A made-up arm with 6 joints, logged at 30 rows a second.
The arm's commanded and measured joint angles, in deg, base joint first. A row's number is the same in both.
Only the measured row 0 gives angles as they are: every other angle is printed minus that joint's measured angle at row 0.
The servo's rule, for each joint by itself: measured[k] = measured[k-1] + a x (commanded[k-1-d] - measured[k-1]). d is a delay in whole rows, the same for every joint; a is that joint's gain. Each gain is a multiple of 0.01, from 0.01 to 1. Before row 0 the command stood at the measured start. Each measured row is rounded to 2 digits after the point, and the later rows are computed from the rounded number. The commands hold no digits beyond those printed.
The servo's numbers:
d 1
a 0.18 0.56 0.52 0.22 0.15 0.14
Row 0, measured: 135.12 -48.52 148.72 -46.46 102.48 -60.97
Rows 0 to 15, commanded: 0.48 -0.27 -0.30 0.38 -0.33 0.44; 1.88 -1.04 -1.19 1.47 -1.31 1.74; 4.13 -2.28 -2.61 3.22 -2.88 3.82; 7.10 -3.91 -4.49 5.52 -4.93 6.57; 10.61 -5.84 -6.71 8.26 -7.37 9.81; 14.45 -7.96 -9.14 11.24 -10.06 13.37; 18.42 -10.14 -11.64 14.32 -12.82 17.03; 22.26 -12.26 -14.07 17.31 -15.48 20.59; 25.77 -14.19 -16.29 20.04 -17.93 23.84; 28.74 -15.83 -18.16 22.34 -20.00 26.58; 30.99 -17.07 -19.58 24.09 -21.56 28.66; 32.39 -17.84 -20.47 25.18 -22.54 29.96; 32.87 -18.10 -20.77 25.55 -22.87 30.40; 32.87 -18.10 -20.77 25.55 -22.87 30.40; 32.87 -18.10 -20.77 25.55 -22.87 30.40; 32.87 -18.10 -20.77 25.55 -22.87 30.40
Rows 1 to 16, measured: 0.00 0.00 0.00 0.00 0.00 0.00; 0.09 -0.15 -0.16 0.08 -0.05 0.06; 0.41 -0.65 -0.70 0.39 -0.24 0.30; 1.08 -1.56 -1.69 1.01 -0.64 0.79; 2.16 -2.88 -3.15 2.00 -1.28 1.60; 3.68 -4.54 -5.00 3.38 -2.19 2.75; 5.62 -6.46 -7.15 5.11 -3.37 4.24; 7.92 -8.52 -9.48 7.14 -4.79 6.03; 10.50 -10.61 -11.87 9.38 -6.39 8.07; 13.25 -12.61 -14.17 11.73 -8.12 10.28; 16.04 -14.41 -16.24 14.06 -9.90 12.56; 18.73 -15.90 -17.98 16.27 -11.65 14.81; 21.19 -16.99 -19.27 18.23 -13.28 16.93; 23.29 -17.61 -20.05 19.84 -14.72 18.82; 25.01 -17.88 -20.42 21.10 -15.94 20.44; 26.42 -18.00 -20.60 22.08 -16.98 21.83
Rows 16 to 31, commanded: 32.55 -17.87 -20.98 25.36 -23.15 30.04; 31.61 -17.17 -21.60 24.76 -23.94 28.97; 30.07 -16.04 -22.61 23.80 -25.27 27.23; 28.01 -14.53 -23.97 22.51 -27.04 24.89; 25.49 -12.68 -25.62 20.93 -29.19 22.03; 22.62 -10.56 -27.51 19.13 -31.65 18.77; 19.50 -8.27 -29.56 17.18 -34.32 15.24; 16.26 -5.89 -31.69 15.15 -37.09 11.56; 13.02 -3.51 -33.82 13.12 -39.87 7.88; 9.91 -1.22 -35.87 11.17 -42.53 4.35; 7.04 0.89 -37.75 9.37 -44.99 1.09; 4.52 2.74 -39.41 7.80 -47.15 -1.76; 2.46 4.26 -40.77 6.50 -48.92 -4.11; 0.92 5.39 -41.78 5.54 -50.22 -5.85; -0.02 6.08 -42.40 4.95 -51.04 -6.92; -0.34 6.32 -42.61 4.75 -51.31 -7.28
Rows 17 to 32, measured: 27.58 -18.06 -20.69 22.84 -17.86 23.03; 28.47 -17.95 -20.84 23.39 -18.65 24.01; 29.04 -17.51 -21.24 23.69 -19.44 24.70; 29.23 -16.69 -21.95 23.71 -20.31 25.05; 29.01 -15.48 -23.00 23.45 -21.32 25.03; 28.38 -13.91 -24.36 22.90 -22.50 24.61; 27.34 -12.03 -26.00 22.07 -23.87 23.79; 25.93 -9.92 -27.85 20.99 -25.44 22.59; 24.19 -7.66 -29.85 19.71 -27.19 21.05; 22.18 -5.34 -31.91 18.26 -29.09 19.21; 19.97 -3.03 -33.97 16.70 -31.11 17.13; 17.64 -0.83 -35.94 15.09 -33.19 14.88; 15.28 1.17 -37.74 13.49 -35.28 12.55; 12.97 2.90 -39.32 11.95 -37.33 10.22; 10.80 4.29 -40.60 10.54 -39.26 7.97; 8.85 5.29 -41.54 9.31 -41.03 5.89
